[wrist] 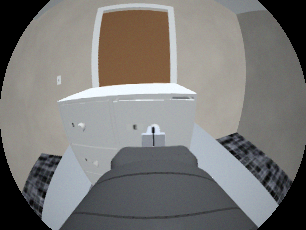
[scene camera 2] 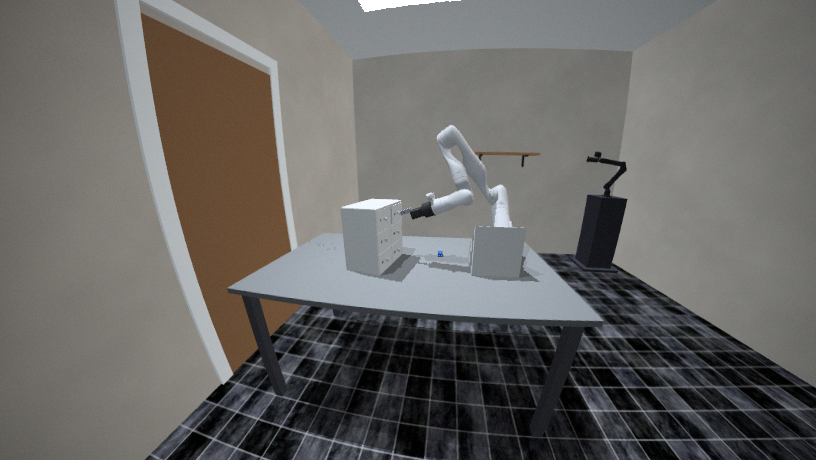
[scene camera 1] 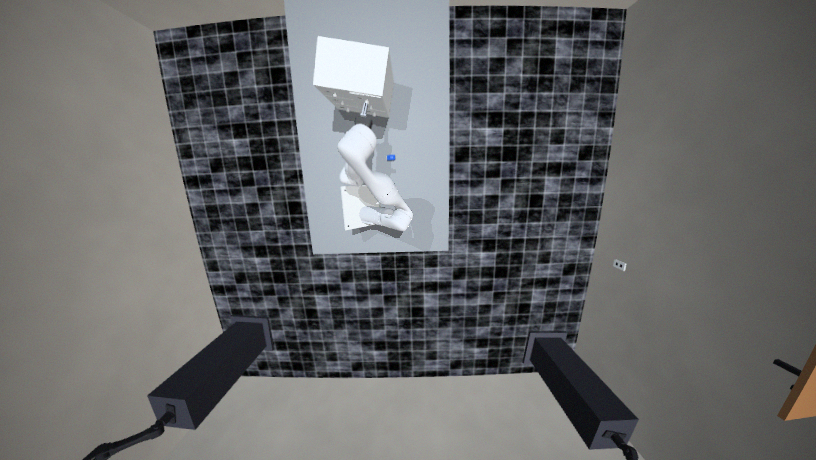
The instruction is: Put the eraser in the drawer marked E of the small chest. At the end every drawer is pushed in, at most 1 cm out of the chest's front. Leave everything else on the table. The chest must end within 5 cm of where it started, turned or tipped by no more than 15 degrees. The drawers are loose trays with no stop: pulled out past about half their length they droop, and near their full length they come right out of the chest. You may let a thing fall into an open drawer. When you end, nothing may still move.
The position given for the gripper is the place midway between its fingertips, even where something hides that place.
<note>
In view: the gripper (wrist: pixel 153 133) and a white chest (scene camera 1: pixel 345 65).
The white chest is seen too in the wrist view (wrist: pixel 166 89).
</note>
